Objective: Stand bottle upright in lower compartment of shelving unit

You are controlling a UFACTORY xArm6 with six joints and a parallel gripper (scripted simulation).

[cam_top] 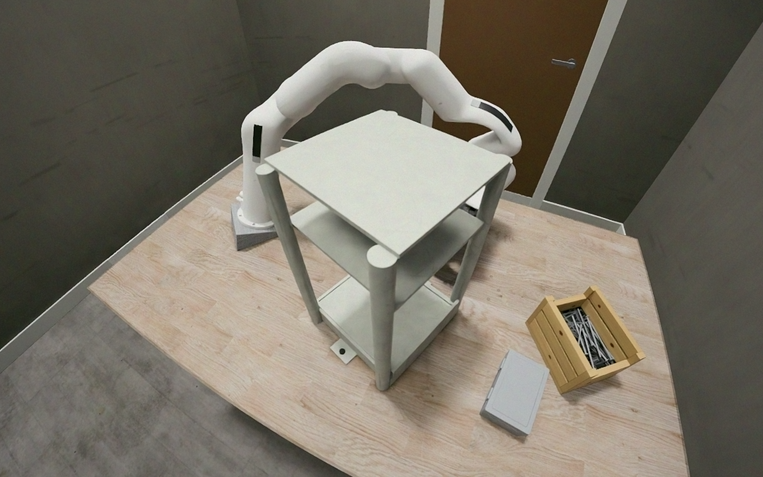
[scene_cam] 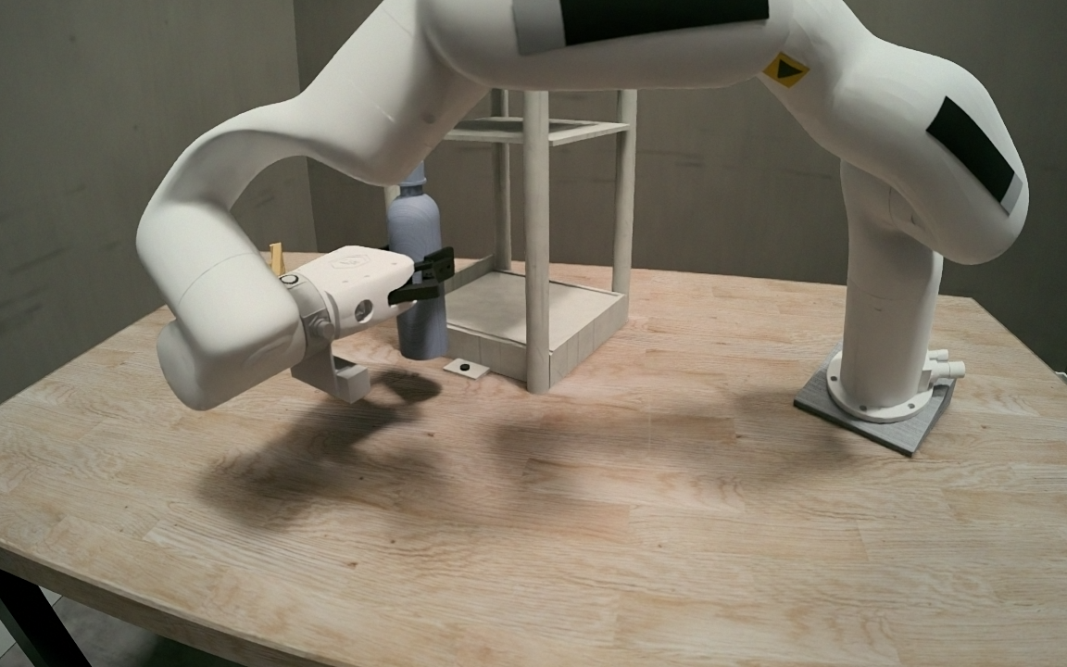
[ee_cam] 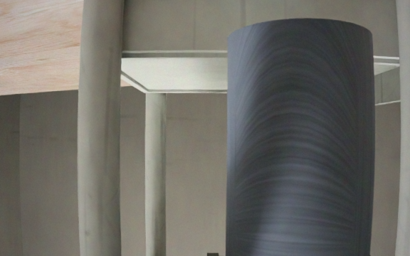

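The shelving unit lies 180 mm to the right of my hand, 50 mm behind it and 30 mm above it. Also, from my hand: flat grey case 250 mm ahead, 220 mm to the right, 130 mm below; then crate 350 mm ahead, 110 mm below, 70 mm to the right.
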